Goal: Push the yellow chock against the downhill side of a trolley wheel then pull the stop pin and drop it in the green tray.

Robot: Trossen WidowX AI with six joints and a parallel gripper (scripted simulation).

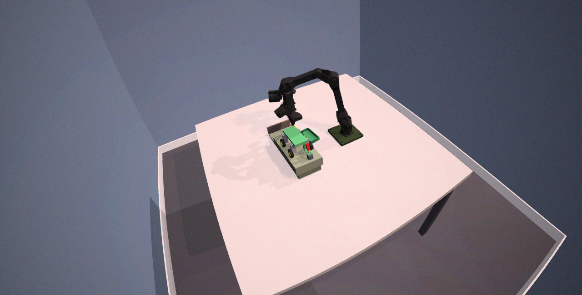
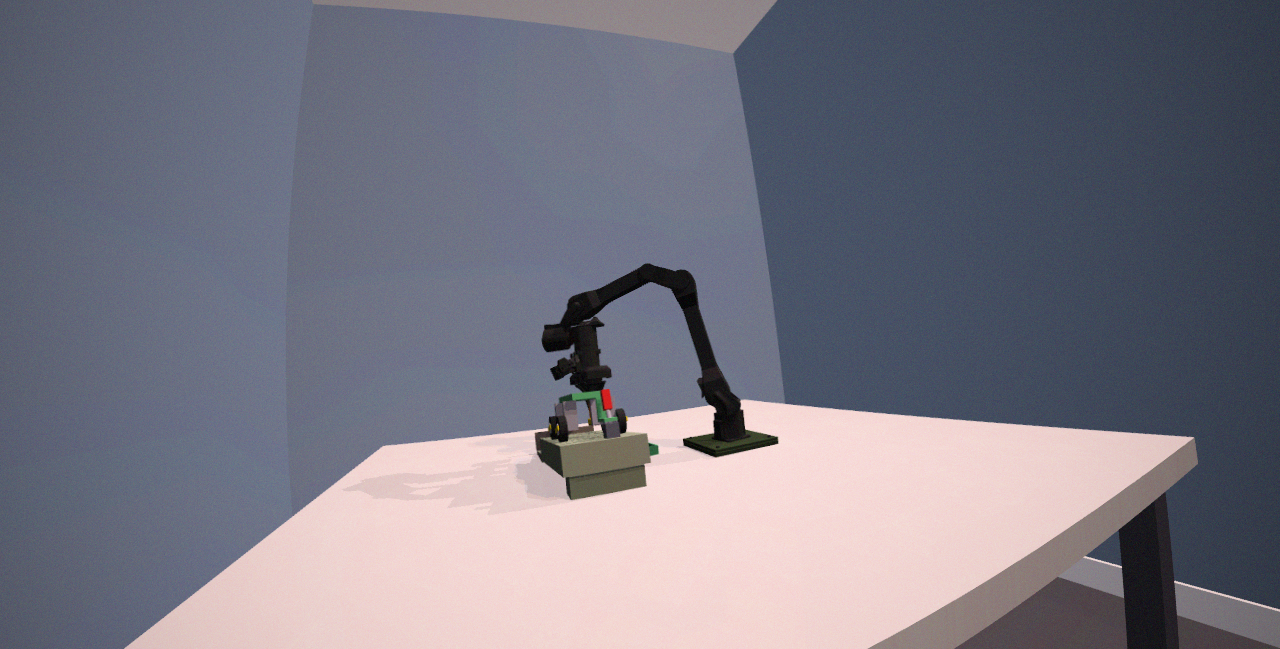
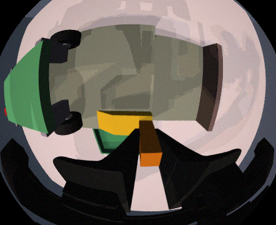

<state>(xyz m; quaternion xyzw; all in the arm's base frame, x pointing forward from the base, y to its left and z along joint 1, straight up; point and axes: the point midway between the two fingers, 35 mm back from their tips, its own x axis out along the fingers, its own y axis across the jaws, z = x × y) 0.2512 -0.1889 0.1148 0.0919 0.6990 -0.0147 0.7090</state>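
The red-headed stop pin is 70 mm ahead of my gripper tip, 260 mm to the left of it and 30 mm above it. From my gripper tip the other things lie so: green tray: 70 mm behind, 60 mm to the left, 110 mm below; then end wall: 30 mm ahead, 120 mm to the right, 70 mm below; then yellow chock: 20 mm to the left, 10 mm below.
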